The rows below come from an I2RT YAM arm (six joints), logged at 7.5 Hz.
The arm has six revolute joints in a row. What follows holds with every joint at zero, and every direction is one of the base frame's. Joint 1 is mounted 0.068 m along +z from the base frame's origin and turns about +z. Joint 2 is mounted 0.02 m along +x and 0.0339 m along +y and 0.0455 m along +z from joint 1 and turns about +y. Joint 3 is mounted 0.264 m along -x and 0.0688 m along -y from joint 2 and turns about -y. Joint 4 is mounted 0.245 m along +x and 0.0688 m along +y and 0.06 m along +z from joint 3 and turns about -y. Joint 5 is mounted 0.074 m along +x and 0.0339 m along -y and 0.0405 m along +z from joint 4 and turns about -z. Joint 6 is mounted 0.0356 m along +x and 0.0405 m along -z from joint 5 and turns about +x. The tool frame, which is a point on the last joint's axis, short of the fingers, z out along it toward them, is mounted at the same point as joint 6; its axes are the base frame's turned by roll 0, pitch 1.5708 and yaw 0 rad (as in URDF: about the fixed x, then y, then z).
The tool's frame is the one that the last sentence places.
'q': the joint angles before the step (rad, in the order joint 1, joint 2, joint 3, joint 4, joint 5, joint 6). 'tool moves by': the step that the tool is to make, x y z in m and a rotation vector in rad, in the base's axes. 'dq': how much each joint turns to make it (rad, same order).
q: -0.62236 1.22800 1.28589 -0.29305 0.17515 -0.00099
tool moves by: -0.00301 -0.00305 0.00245 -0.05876 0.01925 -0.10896
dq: -0.00043 -0.00190 -0.00366 0.02846 0.11885 -0.03457
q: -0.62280 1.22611 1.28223 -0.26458 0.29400 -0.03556
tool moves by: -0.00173 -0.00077 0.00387 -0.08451 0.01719 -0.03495
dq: 0.00001 -0.00835 -0.01543 0.06590 0.04843 -0.07494
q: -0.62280 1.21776 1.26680 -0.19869 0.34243 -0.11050
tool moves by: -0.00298 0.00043 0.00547 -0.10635 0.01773 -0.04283
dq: 0.00154 -0.01446 -0.02317 0.09177 0.05460 -0.09802
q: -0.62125 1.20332 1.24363 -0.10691 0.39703 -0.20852
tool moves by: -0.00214 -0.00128 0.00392 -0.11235 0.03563 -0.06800
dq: -0.00002 -0.00607 -0.02592 0.10740 0.07062 -0.12170
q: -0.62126 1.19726 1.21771 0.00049 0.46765 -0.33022
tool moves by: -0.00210 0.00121 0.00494 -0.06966 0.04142 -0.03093
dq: 0.00259 -0.00663 -0.00519 0.04843 0.02980 -0.09282
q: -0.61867 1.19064 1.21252 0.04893 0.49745 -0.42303
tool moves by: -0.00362 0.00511 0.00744 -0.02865 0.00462 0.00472
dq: 0.00791 -0.01645 0.00930 0.00127 0.00098 -0.02987
